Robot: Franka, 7 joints.
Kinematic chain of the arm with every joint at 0, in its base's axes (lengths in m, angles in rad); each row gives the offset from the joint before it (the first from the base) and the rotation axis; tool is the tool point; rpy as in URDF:
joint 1: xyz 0 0 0.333 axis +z
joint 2: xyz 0 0 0 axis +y
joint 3: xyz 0 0 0.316 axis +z
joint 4: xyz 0.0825 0 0 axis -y
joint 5: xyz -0.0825 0 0.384 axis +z
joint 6: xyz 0 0 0 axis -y
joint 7: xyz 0.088 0 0 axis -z
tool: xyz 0 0 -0.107 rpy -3.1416 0 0
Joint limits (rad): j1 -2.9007..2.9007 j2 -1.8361..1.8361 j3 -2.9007..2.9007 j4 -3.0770..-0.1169 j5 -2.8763..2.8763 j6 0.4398..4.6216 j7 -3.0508..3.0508
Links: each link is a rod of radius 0.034 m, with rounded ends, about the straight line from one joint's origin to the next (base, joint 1, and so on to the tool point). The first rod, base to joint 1, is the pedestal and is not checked.
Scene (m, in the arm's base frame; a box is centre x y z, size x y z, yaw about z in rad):
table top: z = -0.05
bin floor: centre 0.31 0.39 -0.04 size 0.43 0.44 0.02 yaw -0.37
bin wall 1: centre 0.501 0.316 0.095 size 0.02 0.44 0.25 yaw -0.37
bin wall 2: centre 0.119 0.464 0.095 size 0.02 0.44 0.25 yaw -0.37
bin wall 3: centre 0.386 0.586 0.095 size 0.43 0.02 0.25 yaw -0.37
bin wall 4: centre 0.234 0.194 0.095 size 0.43 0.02 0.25 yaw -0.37
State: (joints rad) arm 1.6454 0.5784 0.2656 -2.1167 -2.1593 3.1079 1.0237
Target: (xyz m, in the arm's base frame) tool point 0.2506 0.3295 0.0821
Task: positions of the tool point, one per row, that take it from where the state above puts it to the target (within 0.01 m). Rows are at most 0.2 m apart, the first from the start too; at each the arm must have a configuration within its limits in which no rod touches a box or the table.
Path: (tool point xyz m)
1: -0.1190 0.5149 0.2509
2: 0.0117 0.5315 0.3759
3: 0.1361 0.4848 0.5018
4: 0.2369 0.3805 0.6118
5: 0.2605 0.4236 0.4774
6: 0.2719 0.4281 0.3365
7: 0.2689 0.3952 0.2010
8: 0.2506 0.3295 0.0821

